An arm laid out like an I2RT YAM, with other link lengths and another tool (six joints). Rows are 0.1 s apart.
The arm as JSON. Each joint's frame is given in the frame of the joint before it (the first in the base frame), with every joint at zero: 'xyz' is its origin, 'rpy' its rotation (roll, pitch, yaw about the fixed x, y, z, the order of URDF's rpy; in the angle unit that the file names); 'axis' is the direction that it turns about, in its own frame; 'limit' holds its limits. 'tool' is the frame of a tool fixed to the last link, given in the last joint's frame.
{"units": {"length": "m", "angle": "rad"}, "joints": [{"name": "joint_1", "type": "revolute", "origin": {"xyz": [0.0, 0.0, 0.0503], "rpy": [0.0, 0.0, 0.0]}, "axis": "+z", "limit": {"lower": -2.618, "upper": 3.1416}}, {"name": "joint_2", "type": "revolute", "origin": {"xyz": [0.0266, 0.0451, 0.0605], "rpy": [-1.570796, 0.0, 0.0]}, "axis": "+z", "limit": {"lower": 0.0, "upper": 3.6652}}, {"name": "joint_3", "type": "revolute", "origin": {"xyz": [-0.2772, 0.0, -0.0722], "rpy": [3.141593, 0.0, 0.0]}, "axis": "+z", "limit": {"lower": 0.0, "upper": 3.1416}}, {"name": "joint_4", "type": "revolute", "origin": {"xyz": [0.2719, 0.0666, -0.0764], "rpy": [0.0, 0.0, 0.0]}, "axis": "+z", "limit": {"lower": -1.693, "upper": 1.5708}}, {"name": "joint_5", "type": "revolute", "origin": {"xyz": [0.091, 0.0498, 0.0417], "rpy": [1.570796, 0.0, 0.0]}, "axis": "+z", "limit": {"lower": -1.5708, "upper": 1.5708}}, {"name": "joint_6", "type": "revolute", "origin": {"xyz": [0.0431, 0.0, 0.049], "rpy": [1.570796, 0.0, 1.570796]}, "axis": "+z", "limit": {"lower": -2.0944, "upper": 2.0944}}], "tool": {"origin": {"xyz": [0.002, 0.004, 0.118], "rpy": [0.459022, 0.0, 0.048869]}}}
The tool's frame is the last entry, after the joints.
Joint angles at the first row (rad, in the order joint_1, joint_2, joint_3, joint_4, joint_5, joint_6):
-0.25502, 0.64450, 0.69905, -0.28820, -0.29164, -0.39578
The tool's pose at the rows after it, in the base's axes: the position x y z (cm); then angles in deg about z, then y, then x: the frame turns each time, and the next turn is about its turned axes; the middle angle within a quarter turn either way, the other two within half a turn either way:
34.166 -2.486 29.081 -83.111 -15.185 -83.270
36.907 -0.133 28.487 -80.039 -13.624 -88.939
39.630 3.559 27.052 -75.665 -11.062 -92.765
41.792 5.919 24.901 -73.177 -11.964 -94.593
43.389 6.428 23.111 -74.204 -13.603 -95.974
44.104 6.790 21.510 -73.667 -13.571 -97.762
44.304 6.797 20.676 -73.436 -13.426 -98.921
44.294 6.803 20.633 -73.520 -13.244 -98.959
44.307 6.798 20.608 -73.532 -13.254 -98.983
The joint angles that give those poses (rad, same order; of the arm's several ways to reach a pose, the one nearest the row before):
-0.17455, 0.79974, 0.79556, -0.33132, -0.19095, -0.39541
-0.06696, 0.95425, 0.91116, -0.38741, -0.11846, -0.36489
0.04217, 1.09617, 0.98401, -0.38700, -0.08944, -0.31758
0.11045, 1.19725, 0.98897, -0.31874, -0.05168, -0.32101
0.14095, 1.27087, 0.98895, -0.26378, 0.01086, -0.32102
0.14935, 1.31818, 0.98896, -0.24662, 0.01813, -0.32063
0.14897, 1.33803, 0.98897, -0.24662, 0.01850, -0.32062
0.14898, 1.33840, 0.98860, -0.24702, 0.01813, -0.31718
0.14896, 1.33915, 0.98856, -0.24660, 0.01849, -0.31721

